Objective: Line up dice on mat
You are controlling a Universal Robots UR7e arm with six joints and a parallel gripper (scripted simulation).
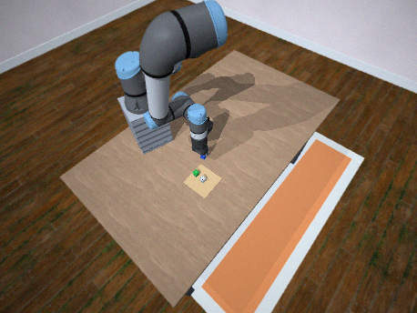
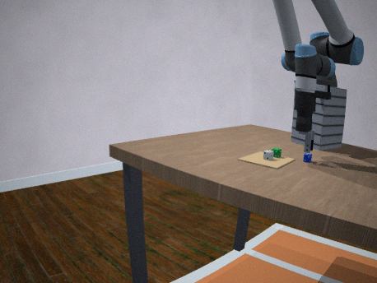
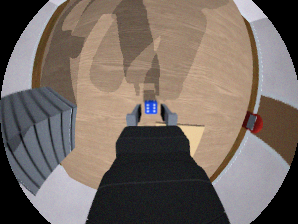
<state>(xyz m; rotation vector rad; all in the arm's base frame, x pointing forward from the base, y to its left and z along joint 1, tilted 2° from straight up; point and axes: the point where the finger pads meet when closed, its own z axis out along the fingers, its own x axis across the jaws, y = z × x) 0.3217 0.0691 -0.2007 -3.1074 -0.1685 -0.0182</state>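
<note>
Right now the blue die is 4 cm below my hand. Round my hand: tan mat 11 cm to the right, 9 cm ahead, 5 cm below; then green die 11 cm to the right, 4 cm below, 4 cm ahead; then white die 11 cm to the right, 9 cm ahead, 4 cm below.
</note>
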